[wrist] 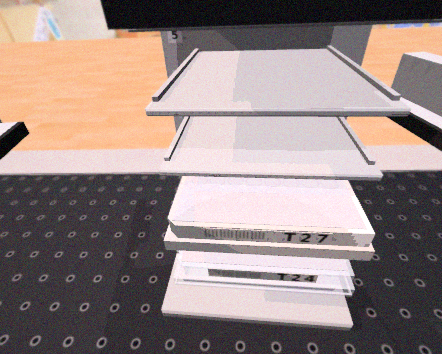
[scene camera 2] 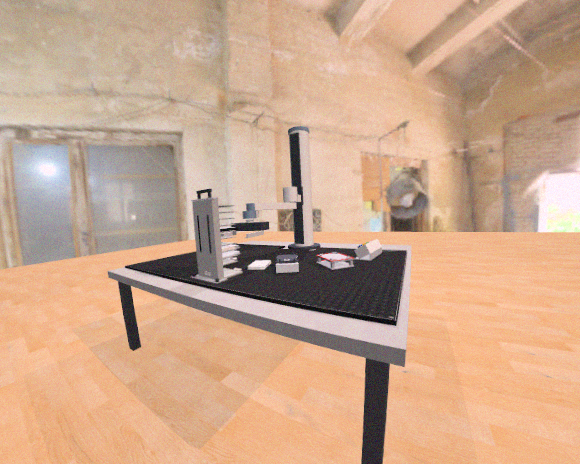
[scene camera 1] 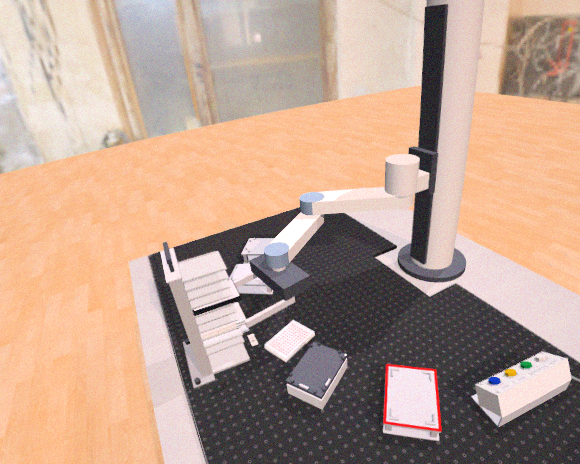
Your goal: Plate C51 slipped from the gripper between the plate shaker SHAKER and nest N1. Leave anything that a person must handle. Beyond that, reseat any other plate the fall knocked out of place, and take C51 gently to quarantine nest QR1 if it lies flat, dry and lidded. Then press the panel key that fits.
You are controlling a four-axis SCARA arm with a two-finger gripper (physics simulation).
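Pixels of known places: gripper, fingertip midpoint: (wrist: 204, 93) (scene camera 2: 231, 236) (scene camera 1: 230, 307); arm's base, link origin: (scene camera 2: 304, 247) (scene camera 1: 430, 262).
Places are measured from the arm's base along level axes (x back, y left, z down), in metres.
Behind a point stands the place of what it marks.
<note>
My gripper (scene camera 1: 236, 304) {y 0.027, x -0.777, z -0.182 m} (wrist: 204, 93) {y 0.027, x -0.777, z -0.182 m} is open and empty, facing the upright plate rack (scene camera 1: 186, 315) {y 0.065, x -0.892, z -0.242 m} (scene camera 2: 210, 245) {y 0.031, x -0.902, z -0.159 m} (wrist: 280, 40) {y -0.016, x -0.871, z -0.186 m}. In the wrist view its fingers stand on either side of the bare upper shelves. Lower down, plate T27 (wrist: 270, 202) {y 0.000, x -0.761, z -0.138 m} lies on a shelf, and clear plate T24 (wrist: 240, 276) {y 0.013, x -0.746, z -0.104 m} lies below it. A white plate with pink wells (scene camera 1: 290, 340) {y 0.081, x -0.642, z -0.029 m} (scene camera 2: 259, 264) {y 0.089, x -0.665, z -0.029 m} lies flat on the mat; its label and any lid cannot be made out. A dark-topped unit (scene camera 1: 319, 369) {y 0.242, x -0.637, z -0.068 m} (scene camera 2: 287, 263) {y 0.271, x -0.698, z -0.061 m} is beside it. The red-edged nest (scene camera 1: 386, 400) {y 0.390, x -0.546, z -0.053 m} (scene camera 2: 320, 261) {y 0.334, x -0.481, z -0.021 m} holds no plate.
The key panel (scene camera 1: 530, 392) {y 0.561, x -0.273, z -0.070 m} (scene camera 2: 368, 249) {y 0.550, x -0.358, z -0.069 m} with blue, yellow, green and whitish keys stands right of the red-edged nest. Pale stands (scene camera 1: 257, 245) {y -0.414, x -0.538, z -0.067 m} are partly hidden behind the arm. A small white piece (scene camera 1: 252, 339) {y 0.003, x -0.733, z -0.015 m} lies between rack and plate. The arm's column (scene camera 1: 452, 150) {y 0.066, x -0.036, z -0.459 m} (scene camera 2: 306, 200) {y 0.059, x -0.045, z -0.357 m} stands behind.
</note>
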